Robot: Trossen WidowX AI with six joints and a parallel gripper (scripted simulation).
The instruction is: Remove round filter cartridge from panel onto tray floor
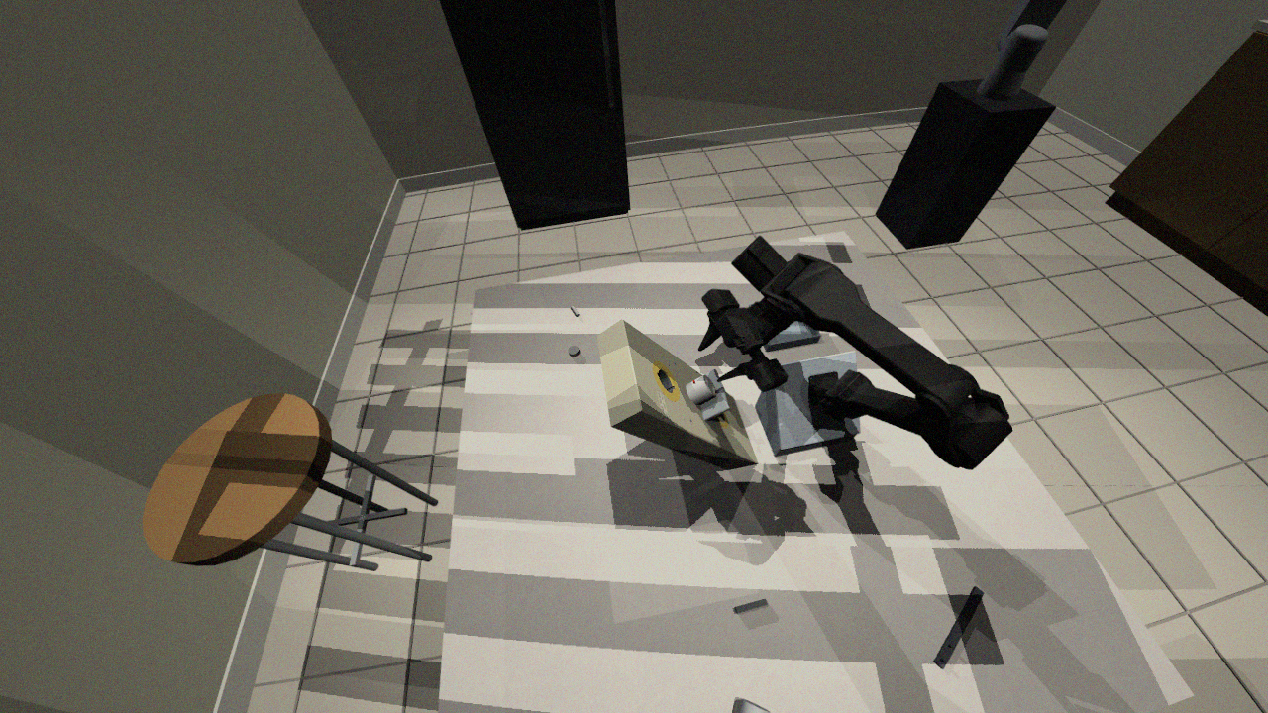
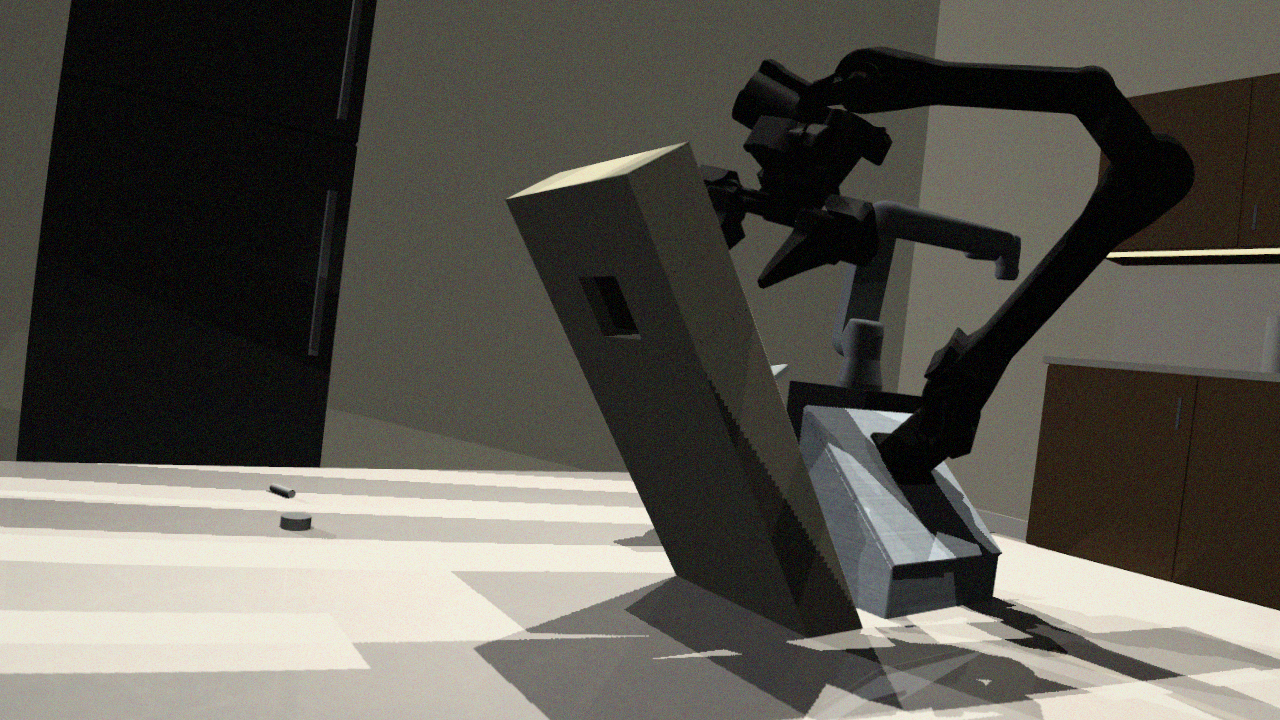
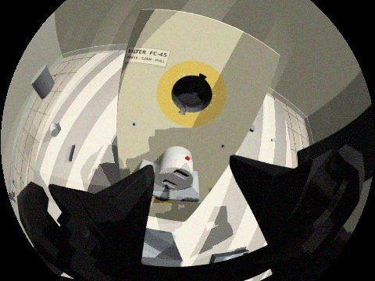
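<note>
My gripper tip is now 8 cm above the round grey filter cartridge and 1 cm short of it.
</note>
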